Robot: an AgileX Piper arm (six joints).
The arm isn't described. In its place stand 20 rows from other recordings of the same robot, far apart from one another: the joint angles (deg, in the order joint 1, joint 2, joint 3, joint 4, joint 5, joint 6), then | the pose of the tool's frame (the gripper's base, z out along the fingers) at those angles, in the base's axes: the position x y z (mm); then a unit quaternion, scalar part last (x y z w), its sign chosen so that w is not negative.
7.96 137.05 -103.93 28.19 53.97 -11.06 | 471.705, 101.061, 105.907, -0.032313, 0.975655, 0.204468, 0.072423
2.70 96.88 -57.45 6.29 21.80 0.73 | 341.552, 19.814, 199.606, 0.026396, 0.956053, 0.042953, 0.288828
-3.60 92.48 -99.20 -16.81 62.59 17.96 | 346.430, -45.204, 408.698, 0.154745, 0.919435, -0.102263, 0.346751
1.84 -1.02 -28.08 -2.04 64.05 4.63 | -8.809, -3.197, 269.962, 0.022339, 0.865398, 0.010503, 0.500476
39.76 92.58 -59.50 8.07 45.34 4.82 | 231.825, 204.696, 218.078, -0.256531, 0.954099, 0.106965, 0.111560
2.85 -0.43 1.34 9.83 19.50 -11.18 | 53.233, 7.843, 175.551, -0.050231, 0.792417, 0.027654, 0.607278
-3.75 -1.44 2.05 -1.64 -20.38 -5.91 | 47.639, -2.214, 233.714, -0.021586, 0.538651, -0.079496, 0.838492
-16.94 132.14 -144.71 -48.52 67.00 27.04 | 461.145, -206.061, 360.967, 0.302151, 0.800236, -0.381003, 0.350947
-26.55 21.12 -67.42 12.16 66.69 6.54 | -13.252, 26.301, 447.224, 0.200691, 0.765510, -0.003485, 0.611315
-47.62 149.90 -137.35 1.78 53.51 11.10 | 378.594, -411.533, 140.445, 0.479765, 0.840959, -0.064599, 0.241745
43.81 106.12 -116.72 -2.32 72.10 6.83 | 292.032, 275.289, 396.349, -0.304010, 0.907834, 0.104920, 0.269086
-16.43 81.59 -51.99 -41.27 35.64 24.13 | 263.166, -114.068, 256.579, 0.103311, 0.926068, -0.255254, 0.258013
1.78 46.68 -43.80 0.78 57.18 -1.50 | 136.128, 5.272, 311.586, -0.025498, 0.953522, 0.007297, 0.300153
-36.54 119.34 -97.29 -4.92 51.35 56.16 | 359.350, -273.880, 213.375, 0.696261, 0.691914, -0.005503, 0.190907
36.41 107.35 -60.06 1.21 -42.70 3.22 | 332.619, 243.698, 229.197, -0.191115, 0.678222, 0.240967, 0.667402
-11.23 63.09 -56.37 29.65 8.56 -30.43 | 244.078, -41.630, 392.260, 0.043683, 0.760008, -0.041430, 0.647119
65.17 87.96 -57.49 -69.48 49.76 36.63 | 187.946, 251.269, 271.332, -0.500504, 0.713581, -0.219951, 0.438087
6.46 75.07 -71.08 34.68 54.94 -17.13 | 261.750, 72.292, 371.875, -0.100106, 0.906337, 0.256268, 0.320716
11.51 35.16 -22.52 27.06 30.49 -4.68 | 108.552, 43.541, 254.449, 0.004979, 0.883855, 0.219899, 0.412820
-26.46 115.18 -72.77 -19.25 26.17 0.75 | 360.678, -194.293, 147.536, 0.100166, 0.963310, -0.153538, 0.196027
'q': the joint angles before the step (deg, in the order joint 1, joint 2, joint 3, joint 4, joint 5, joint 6). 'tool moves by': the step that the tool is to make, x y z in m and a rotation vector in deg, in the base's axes. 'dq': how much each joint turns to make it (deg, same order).
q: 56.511 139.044 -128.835 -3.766 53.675 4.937
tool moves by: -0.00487 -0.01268 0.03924 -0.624 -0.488 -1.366
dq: -0.096 -4.128 -1.023 -1.281 5.485 1.062
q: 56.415 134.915 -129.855 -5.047 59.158 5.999
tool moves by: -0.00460 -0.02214 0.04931 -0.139 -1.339 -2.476
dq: -0.600 -5.455 -0.952 -1.924 5.932 1.350
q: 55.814 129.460 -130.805 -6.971 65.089 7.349
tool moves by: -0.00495 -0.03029 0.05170 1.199 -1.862 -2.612
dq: -1.287 -6.334 -0.233 -1.286 4.633 0.603
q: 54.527 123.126 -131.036 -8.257 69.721 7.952
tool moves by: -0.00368 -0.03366 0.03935 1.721 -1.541 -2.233
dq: -2.066 -6.424 2.129 -0.186 1.989 -0.197
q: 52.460 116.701 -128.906 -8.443 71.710 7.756
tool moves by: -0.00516 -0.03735 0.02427 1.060 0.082 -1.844
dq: -2.833 -7.182 5.855 1.255 0.451 -0.827
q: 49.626 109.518 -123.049 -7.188 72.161 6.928
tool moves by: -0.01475 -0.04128 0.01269 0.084 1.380 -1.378
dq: -2.782 -8.911 9.785 1.787 -0.126 -1.040
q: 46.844 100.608 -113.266 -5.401 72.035 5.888
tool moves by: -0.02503 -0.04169 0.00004 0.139 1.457 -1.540
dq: -2.147 -10.373 13.001 1.306 -1.728 -0.126
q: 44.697 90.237 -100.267 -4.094 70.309 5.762
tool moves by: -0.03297 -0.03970 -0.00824 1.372 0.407 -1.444
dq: -1.368 -11.238 13.898 0.988 -3.290 0.625
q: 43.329 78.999 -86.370 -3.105 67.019 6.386
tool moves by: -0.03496 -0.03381 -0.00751 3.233 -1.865 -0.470
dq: -0.506 -10.980 11.600 0.891 -4.177 0.427
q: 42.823 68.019 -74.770 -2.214 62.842 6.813
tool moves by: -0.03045 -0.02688 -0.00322 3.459 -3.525 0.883
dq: -0.051 -9.438 7.813 0.769 -3.338 -0.884
